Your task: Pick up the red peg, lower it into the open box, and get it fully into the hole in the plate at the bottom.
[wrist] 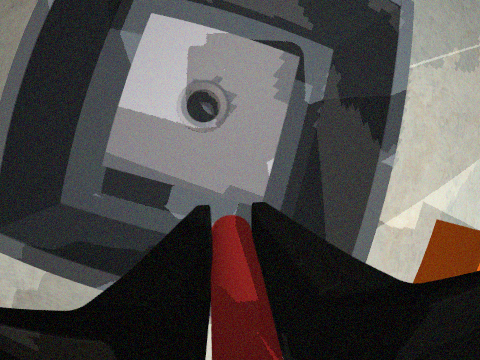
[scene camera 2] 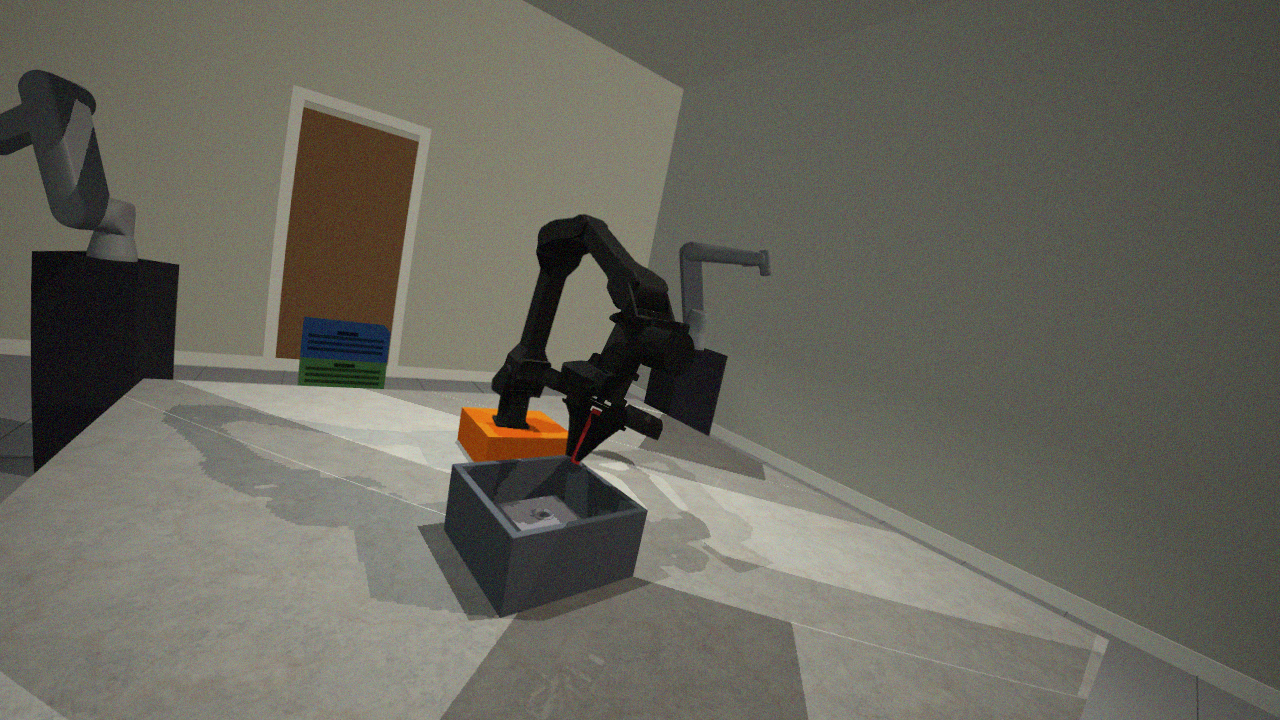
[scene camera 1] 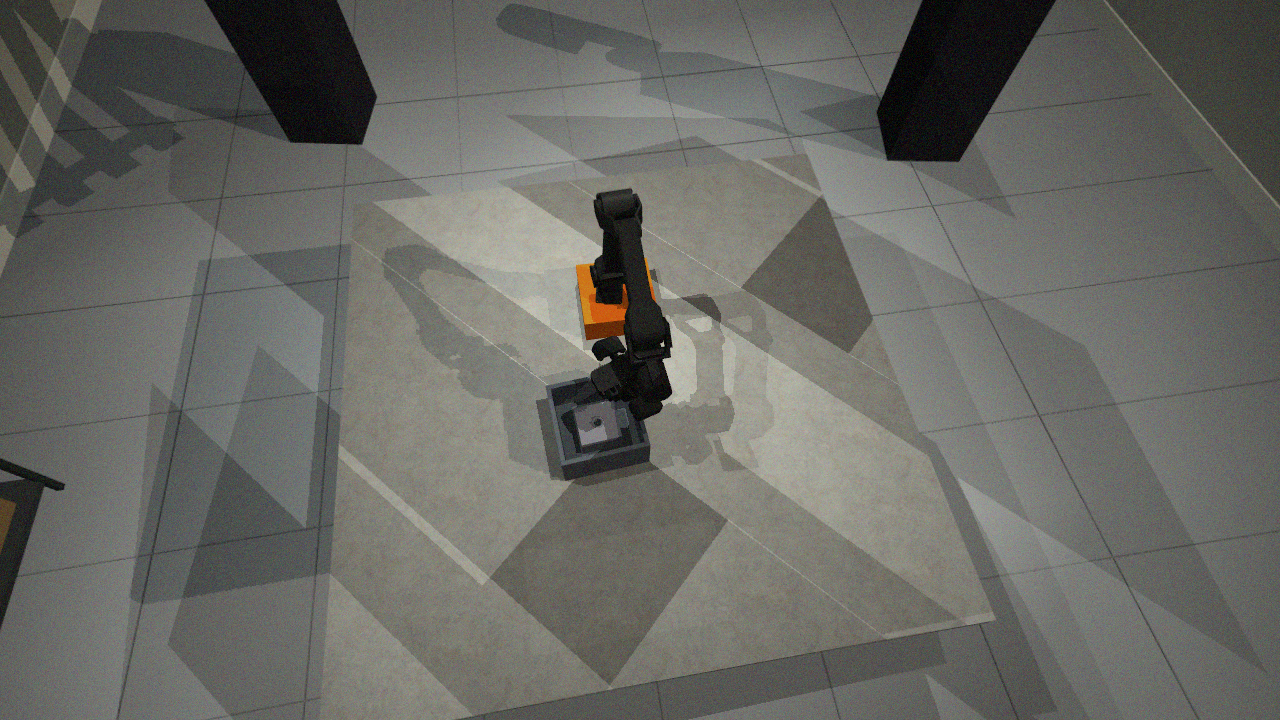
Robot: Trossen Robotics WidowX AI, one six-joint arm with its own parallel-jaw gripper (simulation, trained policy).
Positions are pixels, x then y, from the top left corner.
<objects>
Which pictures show the plate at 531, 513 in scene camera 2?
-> The wrist view, scene camera 2 and scene camera 1: all of them.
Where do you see a plate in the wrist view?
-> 247, 85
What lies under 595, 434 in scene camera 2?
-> My gripper.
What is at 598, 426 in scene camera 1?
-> A plate.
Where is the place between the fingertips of my gripper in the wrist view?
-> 231, 216
</objects>
